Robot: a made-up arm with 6 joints. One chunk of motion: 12 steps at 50 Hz.
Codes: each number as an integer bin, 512 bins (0 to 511) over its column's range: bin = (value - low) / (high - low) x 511, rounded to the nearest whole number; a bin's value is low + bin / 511 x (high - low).
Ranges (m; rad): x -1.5..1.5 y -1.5..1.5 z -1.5..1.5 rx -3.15..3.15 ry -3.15..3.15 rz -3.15..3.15
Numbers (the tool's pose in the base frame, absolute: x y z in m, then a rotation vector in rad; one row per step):
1: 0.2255 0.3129 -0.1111 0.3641 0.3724 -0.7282
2: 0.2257 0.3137 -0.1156 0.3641 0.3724 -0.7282
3: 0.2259 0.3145 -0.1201 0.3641 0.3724 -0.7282
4: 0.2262 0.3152 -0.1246 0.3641 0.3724 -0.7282
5: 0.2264 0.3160 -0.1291 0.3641 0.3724 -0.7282
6: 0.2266 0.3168 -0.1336 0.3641 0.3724 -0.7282
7: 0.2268 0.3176 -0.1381 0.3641 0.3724 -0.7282
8: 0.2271 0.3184 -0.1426 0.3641 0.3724 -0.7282
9: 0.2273 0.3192 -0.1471 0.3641 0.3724 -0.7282
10: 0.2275 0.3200 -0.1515 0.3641 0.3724 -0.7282
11: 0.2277 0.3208 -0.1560 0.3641 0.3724 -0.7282
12: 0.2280 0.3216 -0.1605 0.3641 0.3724 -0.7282
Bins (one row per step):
1: 294 309 237 285 286 196
2: 294 309 236 285 286 196
3: 294 309 235 285 286 196
4: 294 309 234 285 286 196
5: 294 309 234 285 286 196
6: 294 309 233 285 286 196
7: 294 310 232 285 286 196
8: 294 310 231 285 286 196
9: 294 310 230 285 286 196
10: 294 310 230 285 286 196
11: 294 310 229 285 286 196
12: 294 310 228 285 286 196

